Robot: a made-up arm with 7 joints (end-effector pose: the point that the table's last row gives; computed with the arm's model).
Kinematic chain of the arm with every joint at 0, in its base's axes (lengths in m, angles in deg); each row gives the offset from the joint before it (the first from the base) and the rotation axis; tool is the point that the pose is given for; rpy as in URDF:
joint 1: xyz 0 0 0.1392 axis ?
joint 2: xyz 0 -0.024 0.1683 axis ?
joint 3: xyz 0 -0.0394 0.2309 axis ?
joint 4: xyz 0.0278 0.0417 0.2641 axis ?
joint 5: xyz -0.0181 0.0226 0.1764 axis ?
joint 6: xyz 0 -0.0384 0.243 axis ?
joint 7: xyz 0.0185 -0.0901 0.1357 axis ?
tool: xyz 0 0 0 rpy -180 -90 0
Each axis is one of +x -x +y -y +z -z.
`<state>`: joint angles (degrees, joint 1 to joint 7).
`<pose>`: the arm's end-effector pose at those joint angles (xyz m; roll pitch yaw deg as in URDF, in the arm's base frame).
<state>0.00 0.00 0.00 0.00 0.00 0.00 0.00</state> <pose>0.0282 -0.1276 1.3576 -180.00 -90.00 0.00</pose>
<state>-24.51 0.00 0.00 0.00 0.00 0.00 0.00</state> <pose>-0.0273 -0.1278 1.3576 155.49 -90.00 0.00</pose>
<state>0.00 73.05 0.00 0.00 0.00 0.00 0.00</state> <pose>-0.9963 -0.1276 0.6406 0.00 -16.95 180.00</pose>
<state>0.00 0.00 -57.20 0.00 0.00 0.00 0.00</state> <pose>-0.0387 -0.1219 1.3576 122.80 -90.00 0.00</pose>
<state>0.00 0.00 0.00 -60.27 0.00 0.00 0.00</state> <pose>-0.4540 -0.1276 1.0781 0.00 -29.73 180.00</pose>
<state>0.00 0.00 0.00 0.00 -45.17 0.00 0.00</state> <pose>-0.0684 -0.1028 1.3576 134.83 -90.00 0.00</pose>
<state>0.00 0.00 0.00 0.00 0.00 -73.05 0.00</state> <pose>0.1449 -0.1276 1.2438 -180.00 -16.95 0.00</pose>
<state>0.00 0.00 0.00 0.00 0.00 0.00 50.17</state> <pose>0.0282 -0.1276 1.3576 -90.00 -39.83 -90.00</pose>
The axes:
joint 1: +z
joint 2: -y
joint 3: +z
joint 4: +y
joint 5: +z
joint 6: -y
joint 7: +x

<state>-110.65 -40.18 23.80 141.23 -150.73 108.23 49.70</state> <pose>0.1693 -0.2814 0.3508 -169.82 -26.35 8.70</pose>
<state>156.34 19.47 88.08 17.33 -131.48 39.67 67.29</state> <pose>0.4584 -0.2743 1.2085 -23.60 -8.40 -0.54</pose>
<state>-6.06 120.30 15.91 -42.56 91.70 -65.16 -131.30</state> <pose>-0.6438 0.1406 -0.3664 -40.48 -11.98 -51.23</pose>
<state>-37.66 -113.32 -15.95 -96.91 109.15 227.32 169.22</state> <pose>0.5796 -0.1964 0.3079 140.21 -40.81 -69.71</pose>
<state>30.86 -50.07 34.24 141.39 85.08 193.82 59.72</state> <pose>0.1370 0.1503 0.3933 -104.54 -32.80 -111.21</pose>
